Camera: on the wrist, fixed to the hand. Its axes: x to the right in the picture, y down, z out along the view.
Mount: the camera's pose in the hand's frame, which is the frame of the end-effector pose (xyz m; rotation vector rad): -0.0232 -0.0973 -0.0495 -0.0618 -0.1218 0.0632
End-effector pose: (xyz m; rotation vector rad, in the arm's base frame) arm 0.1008 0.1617 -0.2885 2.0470 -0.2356 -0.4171
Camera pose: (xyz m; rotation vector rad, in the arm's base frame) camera 0.0980 0.2568 -0.3468 1.9507 -0.3561 -0.5044
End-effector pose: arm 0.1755 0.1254 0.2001 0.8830 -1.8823 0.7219
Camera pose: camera 0.2859 0.1142 0.2118 0.8480 -2.0374 0.6569
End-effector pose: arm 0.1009 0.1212 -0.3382 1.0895 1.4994 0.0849
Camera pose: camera 0.0022 0.0776 -0.3667 1.0736 1.3455 0.1063
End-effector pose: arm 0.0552 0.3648 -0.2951 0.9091 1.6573 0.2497
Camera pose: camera -0.0305 0.2983 -0.3213 0.9133 1.5027 0.2817
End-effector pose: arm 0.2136 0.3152 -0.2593 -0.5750 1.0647 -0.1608
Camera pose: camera 0.1739 0.2242 -0.2084 -0.5986 0.9708 -0.0371
